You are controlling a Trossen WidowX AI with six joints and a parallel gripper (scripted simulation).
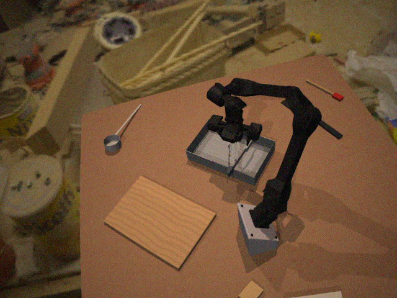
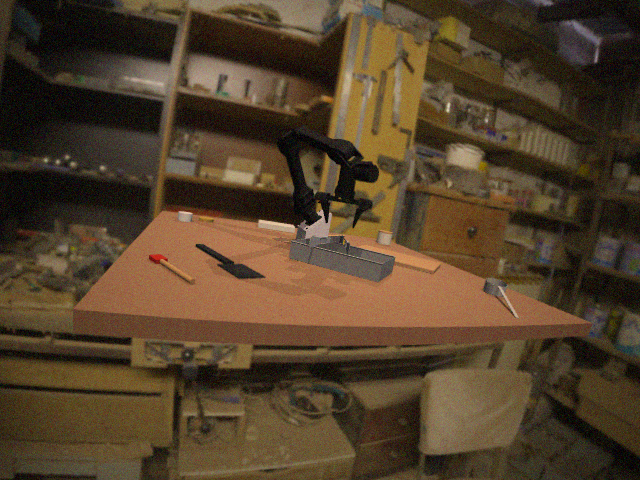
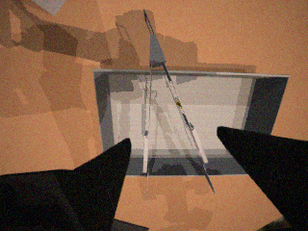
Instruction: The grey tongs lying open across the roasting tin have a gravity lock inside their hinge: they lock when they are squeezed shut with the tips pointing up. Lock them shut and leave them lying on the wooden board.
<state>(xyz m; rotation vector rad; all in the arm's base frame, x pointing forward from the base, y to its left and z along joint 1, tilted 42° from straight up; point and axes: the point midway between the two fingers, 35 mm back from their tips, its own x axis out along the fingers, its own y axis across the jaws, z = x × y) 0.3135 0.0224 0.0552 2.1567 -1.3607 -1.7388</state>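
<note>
The yellow slider is 10 mm behind my gripper tip, 30 mm to the left of it and 50 mm below it. From my gripper tip the other things lie so: grey roasting tin: 50 mm ahead, 10 mm to the left, 100 mm below; wooden board: 150 mm behind, 350 mm to the left, 120 mm below; black spatula: 140 mm ahead, 370 mm to the right, 120 mm below.
</note>
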